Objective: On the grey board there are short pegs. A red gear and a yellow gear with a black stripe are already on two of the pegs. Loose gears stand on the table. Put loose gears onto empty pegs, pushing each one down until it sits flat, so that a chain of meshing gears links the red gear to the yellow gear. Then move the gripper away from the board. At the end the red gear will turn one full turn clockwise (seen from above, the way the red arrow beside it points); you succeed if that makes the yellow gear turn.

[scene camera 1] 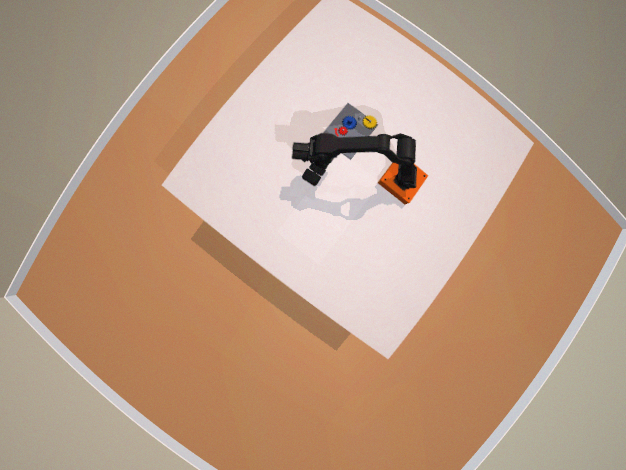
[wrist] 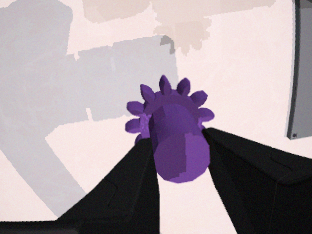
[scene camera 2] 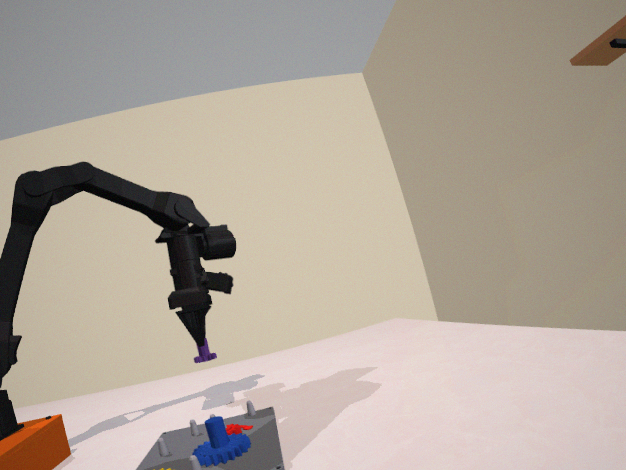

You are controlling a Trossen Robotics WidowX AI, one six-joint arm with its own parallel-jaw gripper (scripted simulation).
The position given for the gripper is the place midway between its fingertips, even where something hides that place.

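A purple gear (wrist: 172, 119) is carried by the gripper (wrist: 177, 144), which also appears in scene camera 2, the gripper (scene camera 2: 202, 345) being visible there.
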